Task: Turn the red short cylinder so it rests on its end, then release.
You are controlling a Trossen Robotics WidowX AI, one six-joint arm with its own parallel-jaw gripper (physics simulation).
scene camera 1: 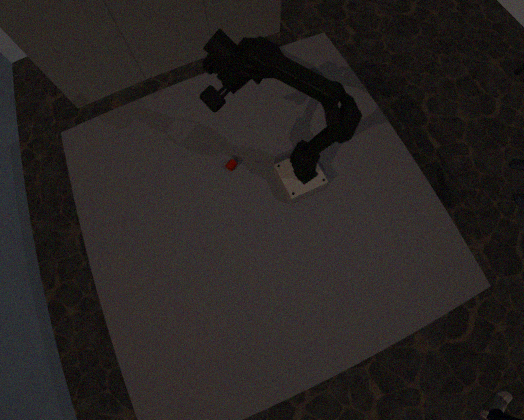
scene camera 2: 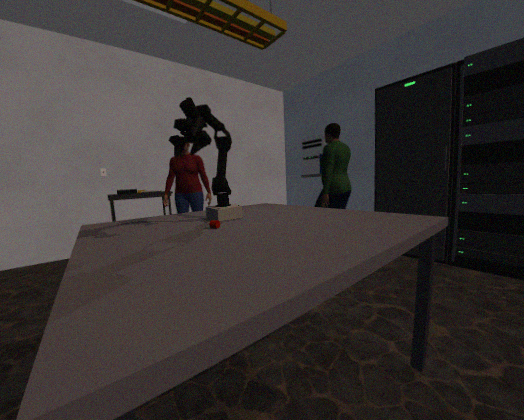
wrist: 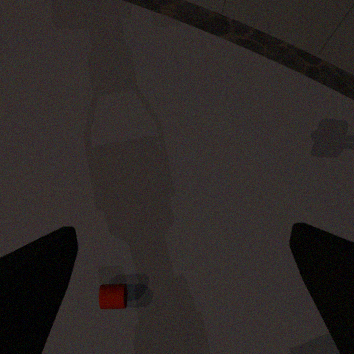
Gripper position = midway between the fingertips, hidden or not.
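My gripper point(scene camera 1: 221, 90) is visible; it shows in scene camera 2 point(scene camera 2: 182, 155) and in the wrist view point(wrist: 185, 236) too.
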